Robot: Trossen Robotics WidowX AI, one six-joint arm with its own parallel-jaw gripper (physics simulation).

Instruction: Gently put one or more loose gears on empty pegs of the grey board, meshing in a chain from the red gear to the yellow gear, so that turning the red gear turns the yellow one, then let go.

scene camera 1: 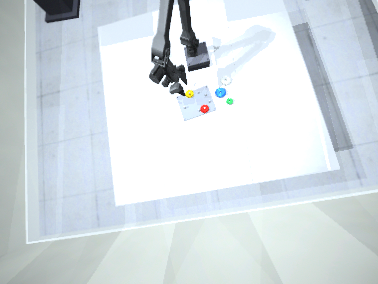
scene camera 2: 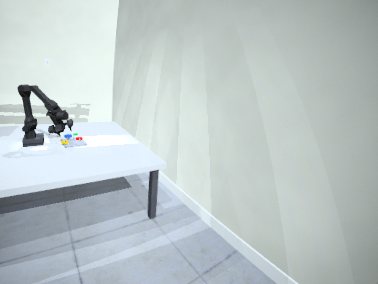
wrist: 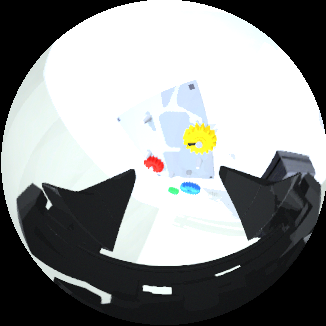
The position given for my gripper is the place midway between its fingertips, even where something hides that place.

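Note:
Visible are a grey board (wrist: 172,110), a yellow gear (wrist: 207,137) and my gripper (wrist: 178,171), which is open and holds nothing.

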